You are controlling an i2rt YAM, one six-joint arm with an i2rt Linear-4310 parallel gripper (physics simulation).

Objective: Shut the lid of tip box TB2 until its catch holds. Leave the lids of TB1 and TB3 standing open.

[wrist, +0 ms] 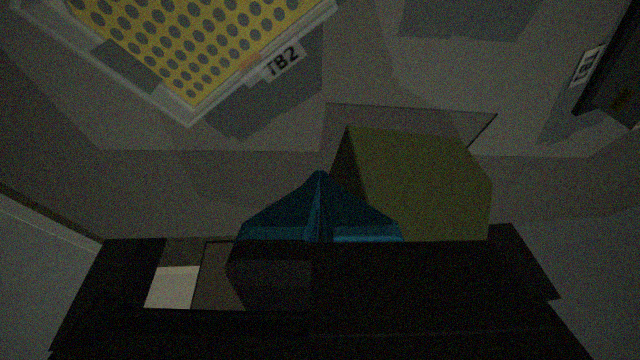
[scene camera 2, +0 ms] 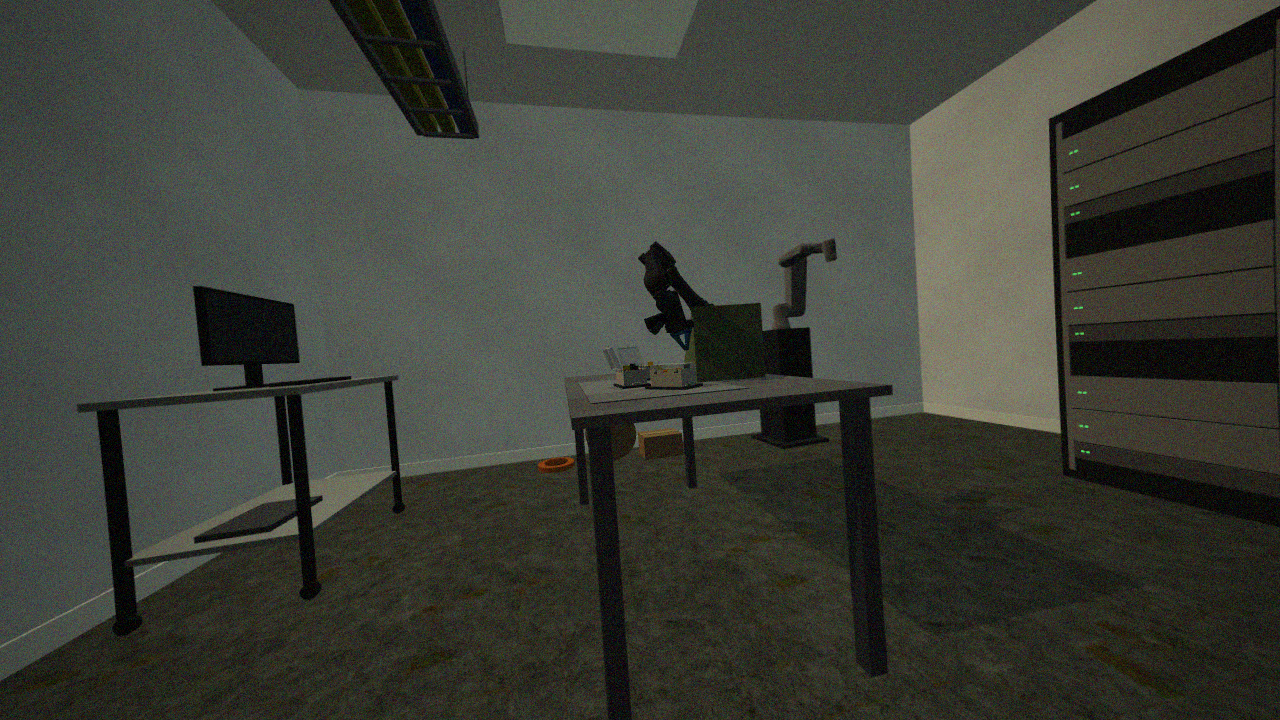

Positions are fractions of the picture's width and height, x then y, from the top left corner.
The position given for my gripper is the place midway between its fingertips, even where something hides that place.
Observation:
In view: my gripper (wrist: 0.50, 0.50) and a clear lid (wrist: 0.29, 0.18).

